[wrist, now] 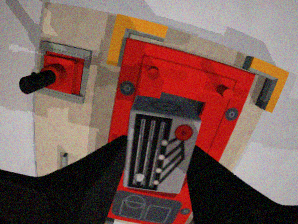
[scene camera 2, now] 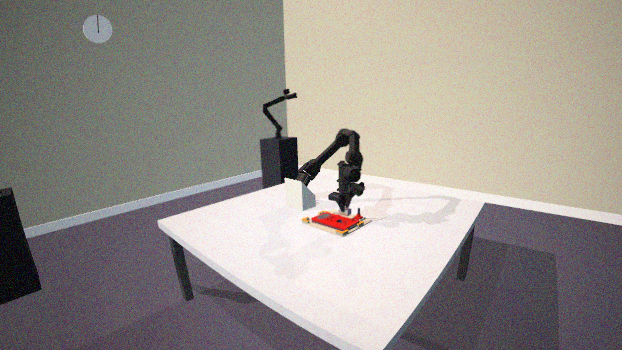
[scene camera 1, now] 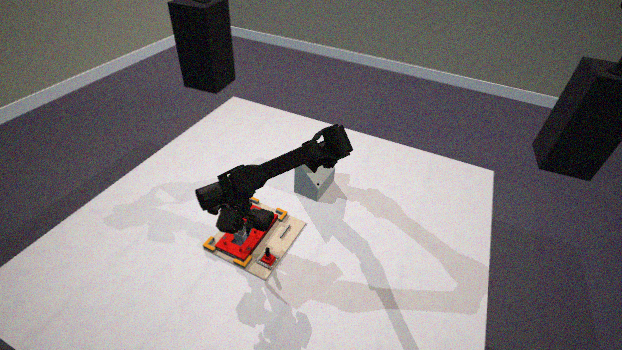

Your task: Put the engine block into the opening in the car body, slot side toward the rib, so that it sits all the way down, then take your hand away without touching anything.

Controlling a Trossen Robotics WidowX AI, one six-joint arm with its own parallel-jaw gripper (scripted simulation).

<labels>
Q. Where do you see a red car body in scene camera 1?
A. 227, 245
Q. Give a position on a red car body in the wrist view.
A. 217, 91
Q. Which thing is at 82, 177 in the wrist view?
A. My gripper.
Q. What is my gripper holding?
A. A grey engine block.
</labels>
